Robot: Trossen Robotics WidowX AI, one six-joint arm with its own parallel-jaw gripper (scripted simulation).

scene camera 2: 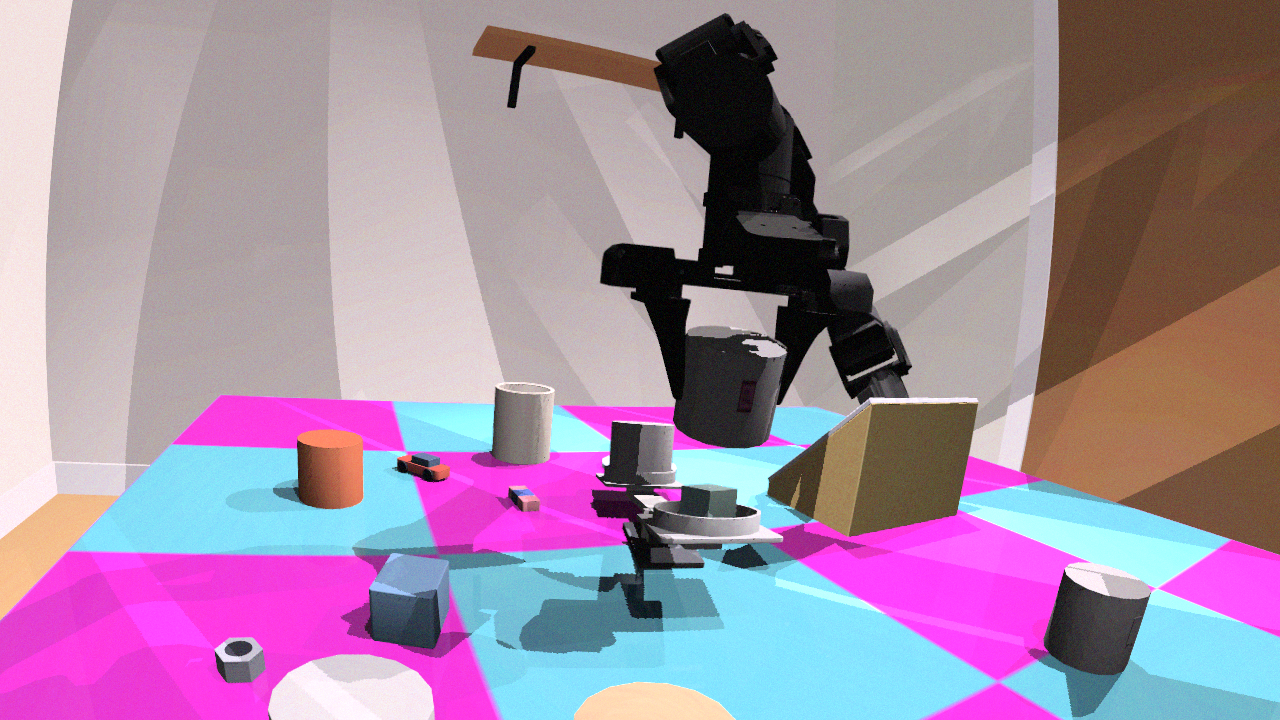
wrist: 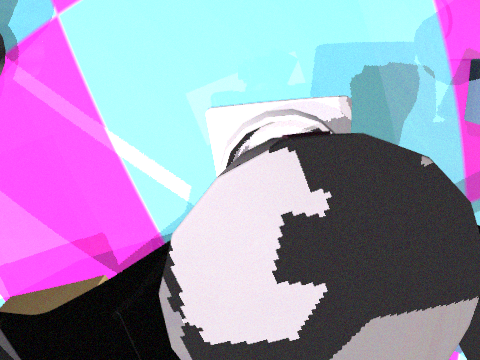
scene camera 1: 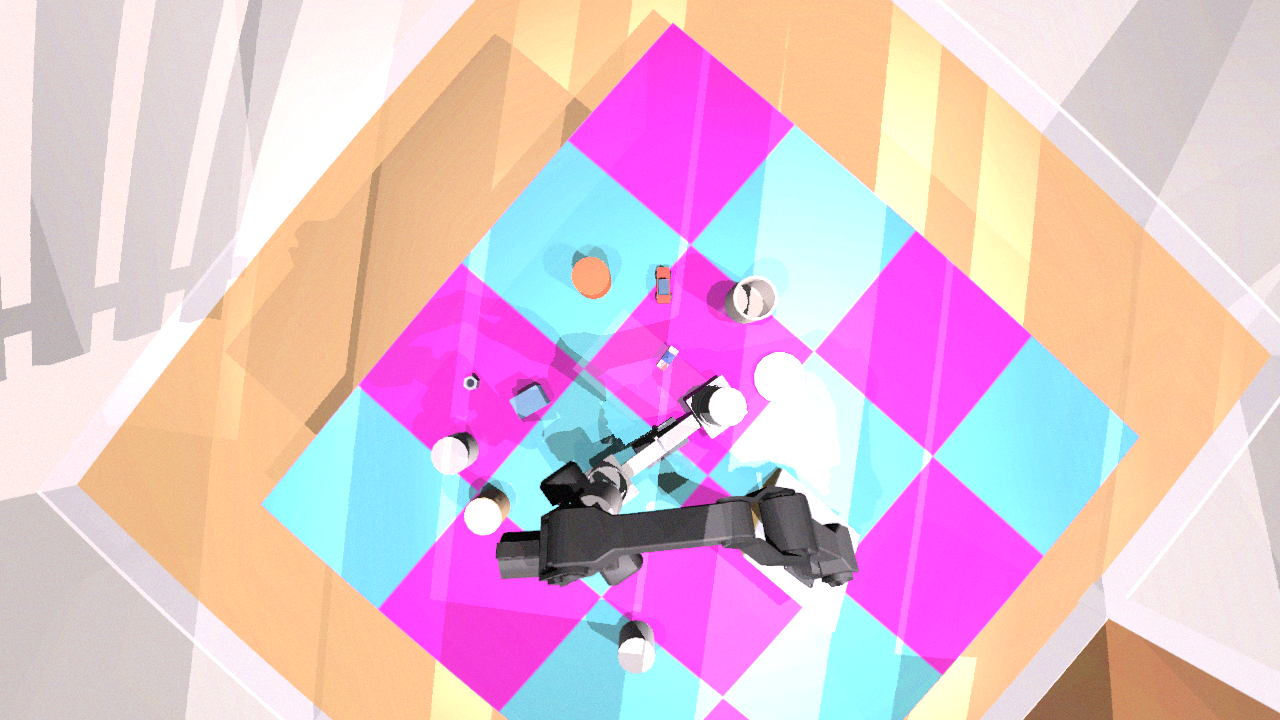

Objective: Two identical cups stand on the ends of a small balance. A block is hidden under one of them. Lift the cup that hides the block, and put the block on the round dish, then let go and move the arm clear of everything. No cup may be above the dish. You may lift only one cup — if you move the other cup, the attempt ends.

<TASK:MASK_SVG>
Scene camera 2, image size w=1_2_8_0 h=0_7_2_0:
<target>my gripper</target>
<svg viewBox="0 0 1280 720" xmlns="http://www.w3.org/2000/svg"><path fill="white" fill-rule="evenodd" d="M711 173L708 178L708 192L704 193L703 207L706 207L703 248L699 248L698 260L676 258L673 248L624 243L611 245L602 256L600 284L611 287L636 288L636 291L631 291L630 298L643 302L646 306L659 341L672 396L675 400L681 400L683 395L686 321L691 304L691 299L682 297L683 285L789 296L787 306L778 305L774 338L787 347L787 358L777 405L781 405L804 356L816 337L829 324L843 321L845 315L835 314L836 308L872 313L874 289L866 274L843 270L847 264L850 245L849 221L843 216L816 213L812 222L803 221L801 202L796 199L796 195L790 194L789 182L778 177L744 172ZM715 267L733 266L733 273L715 273Z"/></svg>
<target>beige cup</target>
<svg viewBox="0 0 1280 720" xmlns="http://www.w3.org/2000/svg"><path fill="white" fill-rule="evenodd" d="M496 384L492 456L497 460L511 464L538 465L549 461L555 390L546 386L526 383Z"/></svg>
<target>orange cylinder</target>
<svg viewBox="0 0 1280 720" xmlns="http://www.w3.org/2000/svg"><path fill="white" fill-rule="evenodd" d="M301 433L297 437L298 493L300 501L307 506L330 510L349 508L361 503L364 498L362 437L353 432L335 429L312 430Z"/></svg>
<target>toy car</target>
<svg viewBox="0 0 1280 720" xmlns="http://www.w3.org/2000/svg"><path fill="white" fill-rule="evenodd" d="M397 458L397 467L400 472L406 473L410 471L423 475L425 481L441 480L450 476L450 466L440 464L440 457L426 452L414 455L407 454Z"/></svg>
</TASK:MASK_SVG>
